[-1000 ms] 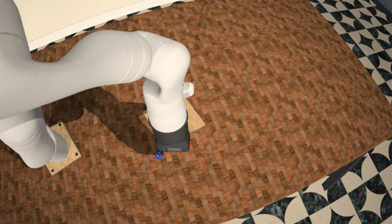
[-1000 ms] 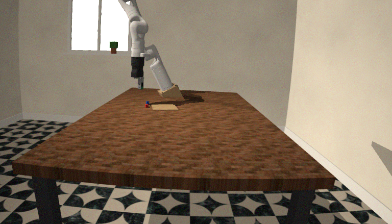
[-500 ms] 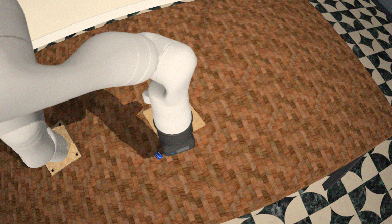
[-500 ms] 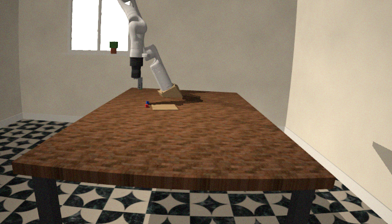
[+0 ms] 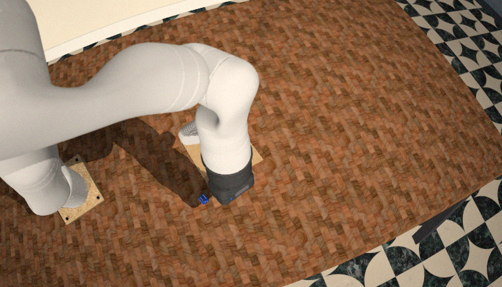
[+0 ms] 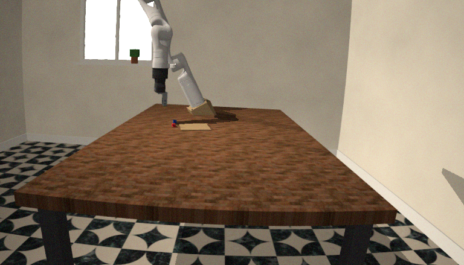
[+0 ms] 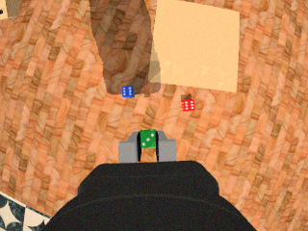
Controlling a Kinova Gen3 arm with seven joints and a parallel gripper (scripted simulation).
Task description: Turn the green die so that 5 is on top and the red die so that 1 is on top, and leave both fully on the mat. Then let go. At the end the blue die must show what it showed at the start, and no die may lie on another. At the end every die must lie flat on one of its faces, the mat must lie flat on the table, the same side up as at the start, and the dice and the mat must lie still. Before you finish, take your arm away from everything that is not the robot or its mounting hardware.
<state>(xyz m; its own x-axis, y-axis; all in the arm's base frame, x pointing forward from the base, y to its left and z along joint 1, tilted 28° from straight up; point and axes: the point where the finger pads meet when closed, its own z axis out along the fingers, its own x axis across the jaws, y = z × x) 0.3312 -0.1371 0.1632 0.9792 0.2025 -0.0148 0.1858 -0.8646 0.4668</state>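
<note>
Right now the blue die is 110 mm below my hand, 50 mm to the left of it and 40 mm behind it. Round my hand: tan mat: 150 mm to the left, 110 mm below, 50 mm ahead; green die: 10 mm below; red die: 110 mm below, 50 mm to the left, 50 mm ahead.
</note>
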